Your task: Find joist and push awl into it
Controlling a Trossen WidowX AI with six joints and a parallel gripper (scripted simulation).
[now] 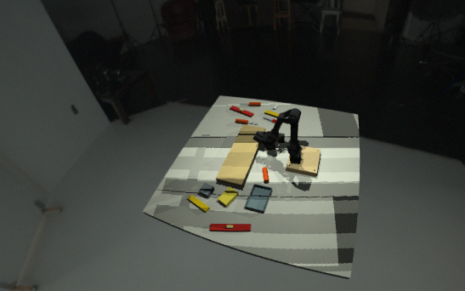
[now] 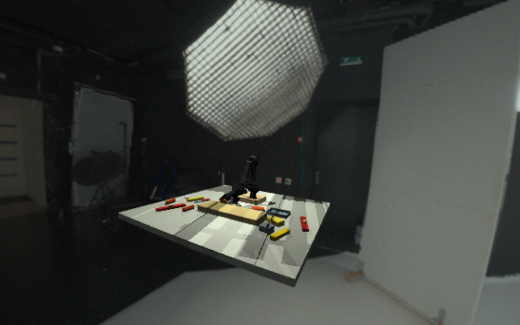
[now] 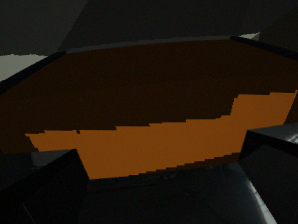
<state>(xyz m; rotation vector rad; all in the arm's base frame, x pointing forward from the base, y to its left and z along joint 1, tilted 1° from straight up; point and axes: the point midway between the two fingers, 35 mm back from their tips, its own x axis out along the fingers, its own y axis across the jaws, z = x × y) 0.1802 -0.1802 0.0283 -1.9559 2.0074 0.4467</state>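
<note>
Now: gripper tip 2 cm past the stud finder and 1 cm above it. From my gripper tip the other things lie so: blue-grey tray (2 cm ahead, 50 cm to the left, 5 cm below); yellow block (20 cm ahead, 52 cm to the left, 5 cm below); awl (3 cm behind, 5 cm to the right, 6 cm below).
</note>
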